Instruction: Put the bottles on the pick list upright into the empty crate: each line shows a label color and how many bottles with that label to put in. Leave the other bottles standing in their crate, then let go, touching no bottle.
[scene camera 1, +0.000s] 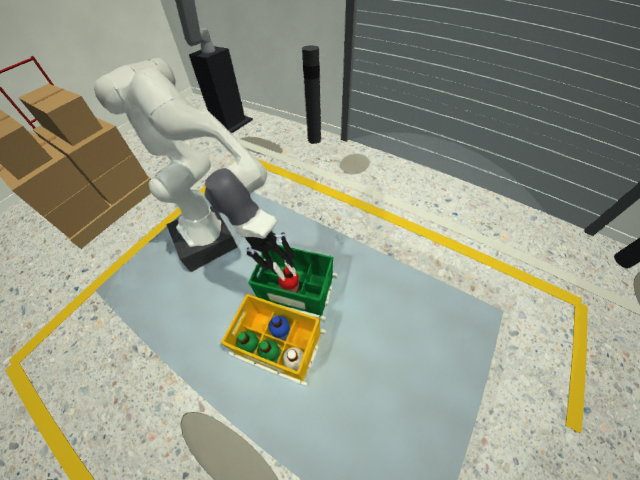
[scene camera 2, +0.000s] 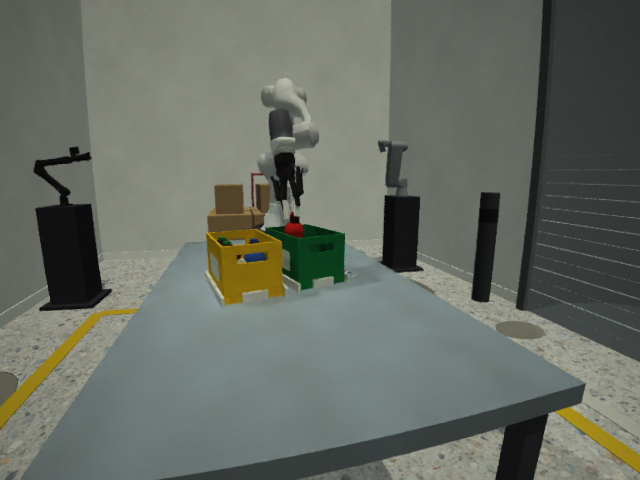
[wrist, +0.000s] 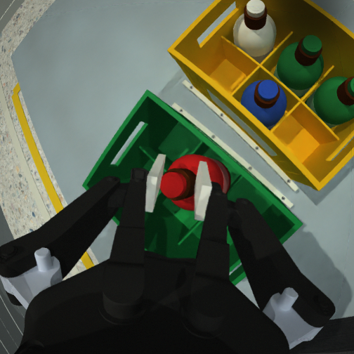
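Observation:
My gripper (scene camera 1: 285, 270) (scene camera 2: 292, 210) (wrist: 180, 170) is shut on the neck of a red bottle (scene camera 1: 289, 283) (scene camera 2: 294, 230) (wrist: 217, 172). The bottle is upright, partly inside the green crate (scene camera 1: 328, 279) (scene camera 2: 315, 266) (wrist: 277, 212), apparently at the middle compartment of the row beside the yellow crate. Its shoulder shows above the rim; its base is hidden, so contact with the floor cannot be told. The yellow crate (scene camera 1: 312, 341) (scene camera 2: 248, 276) (wrist: 300, 167) holds a blue bottle (scene camera 1: 279, 327) (wrist: 264, 105), two green bottles (scene camera 1: 247, 341) (wrist: 300, 67) and a white bottle (scene camera 1: 293, 358) (wrist: 254, 37), all standing.
The crates stand close side by side on the blue-grey table (scene camera 1: 392, 351) (scene camera 2: 310, 372), with pale strips (wrist: 235, 155) along their bases. A small pale item (scene camera 2: 350, 273) right of the green crate is too small to read. Cardboard boxes (scene camera 1: 103, 165) stand behind the arm.

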